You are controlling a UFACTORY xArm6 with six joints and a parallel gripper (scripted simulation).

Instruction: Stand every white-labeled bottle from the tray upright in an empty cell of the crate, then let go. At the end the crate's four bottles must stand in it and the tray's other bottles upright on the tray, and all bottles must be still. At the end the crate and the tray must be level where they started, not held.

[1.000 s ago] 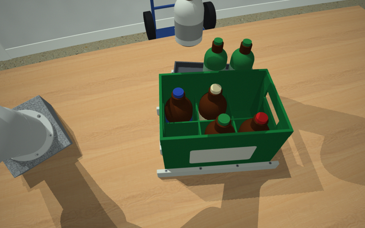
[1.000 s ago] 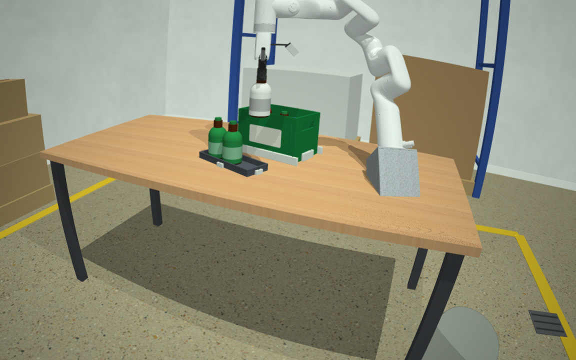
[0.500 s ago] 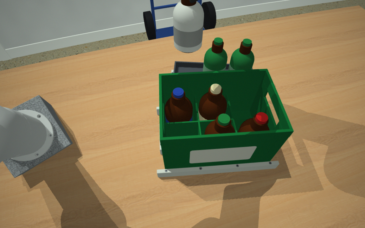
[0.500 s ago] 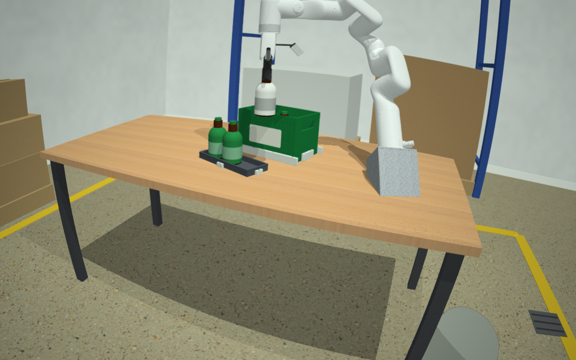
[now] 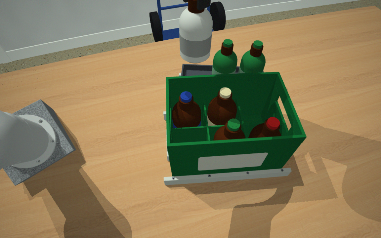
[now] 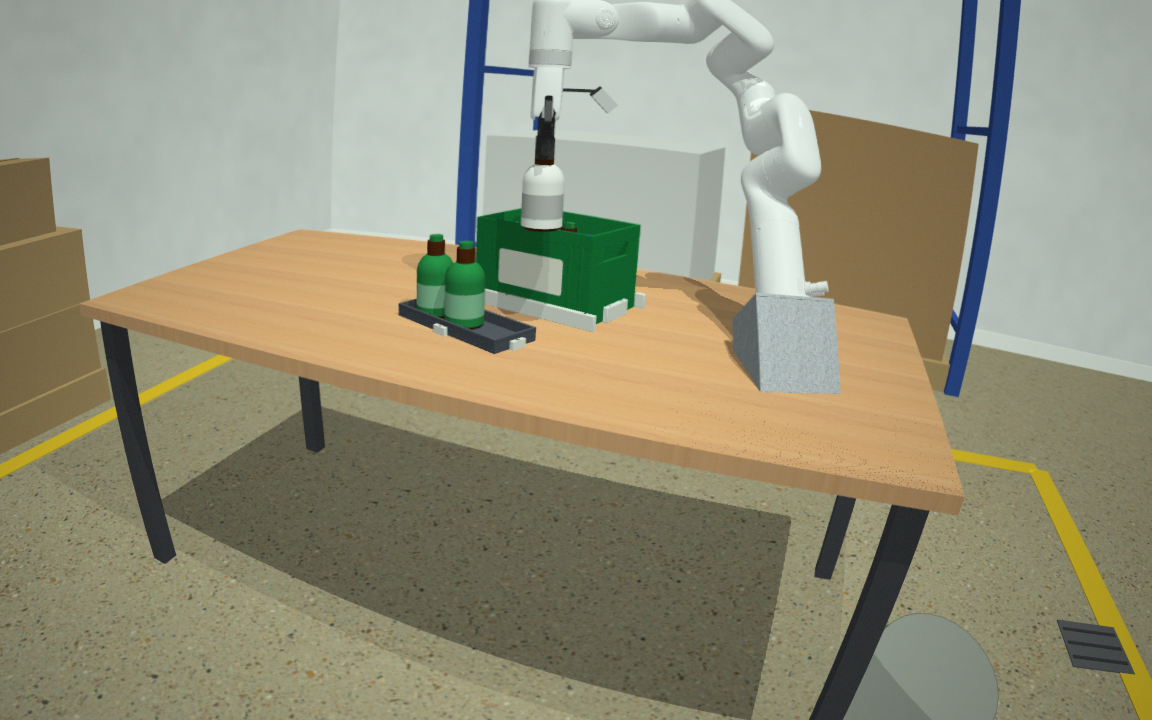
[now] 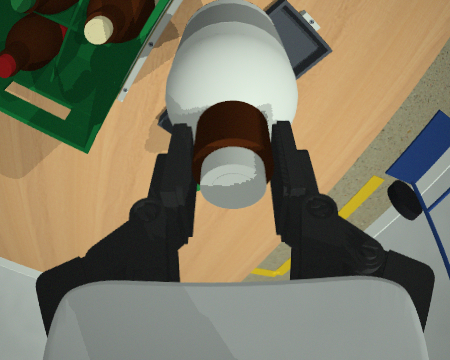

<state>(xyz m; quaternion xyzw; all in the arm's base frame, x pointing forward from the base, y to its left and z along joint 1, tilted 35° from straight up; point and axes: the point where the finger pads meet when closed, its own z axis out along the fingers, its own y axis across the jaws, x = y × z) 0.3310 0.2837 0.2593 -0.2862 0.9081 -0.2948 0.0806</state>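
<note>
My gripper is now 70 mm above the white-labeled bottle. Also, from my hand: green bottle: 250 mm below, 110 mm ahead, 70 mm to the left; then green crate: 250 mm below, 160 mm to the right, 40 mm ahead; then brown bottle: 250 mm below, 110 mm to the right, 40 mm behind.
</note>
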